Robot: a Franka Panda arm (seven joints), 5 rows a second.
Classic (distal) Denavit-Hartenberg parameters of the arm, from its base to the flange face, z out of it. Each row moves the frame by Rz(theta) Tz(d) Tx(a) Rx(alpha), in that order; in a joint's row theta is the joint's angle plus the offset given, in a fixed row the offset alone. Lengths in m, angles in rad.
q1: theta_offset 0  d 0.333  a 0  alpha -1.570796
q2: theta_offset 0  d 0  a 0  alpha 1.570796
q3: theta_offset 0  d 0.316  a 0.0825  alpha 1.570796
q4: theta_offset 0  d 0  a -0.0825  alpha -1.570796
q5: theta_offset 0  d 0.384  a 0  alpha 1.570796
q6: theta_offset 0  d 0  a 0.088  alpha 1.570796
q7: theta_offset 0  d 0.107  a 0  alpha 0
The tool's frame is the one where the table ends.
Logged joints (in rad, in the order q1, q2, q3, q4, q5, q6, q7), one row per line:
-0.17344 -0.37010 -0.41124 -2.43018 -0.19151 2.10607 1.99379
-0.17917 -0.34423 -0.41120 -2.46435 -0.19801 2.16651 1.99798
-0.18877 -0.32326 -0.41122 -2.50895 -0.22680 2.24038 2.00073
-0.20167 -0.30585 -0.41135 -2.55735 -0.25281 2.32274 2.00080
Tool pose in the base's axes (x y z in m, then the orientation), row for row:
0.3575 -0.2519 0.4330 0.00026 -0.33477 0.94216 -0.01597
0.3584 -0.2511 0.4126 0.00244 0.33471 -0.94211 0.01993
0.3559 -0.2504 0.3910 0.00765 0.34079 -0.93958 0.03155
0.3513 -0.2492 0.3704 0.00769 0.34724 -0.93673 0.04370
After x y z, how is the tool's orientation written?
As a quaternion, w x y z.
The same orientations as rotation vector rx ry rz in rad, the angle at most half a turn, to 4 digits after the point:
-1.0515 2.9594 -0.0502
1.0499 -2.9551 0.0625
1.0654 -2.9375 0.0986
1.0856 -2.9285 0.1366

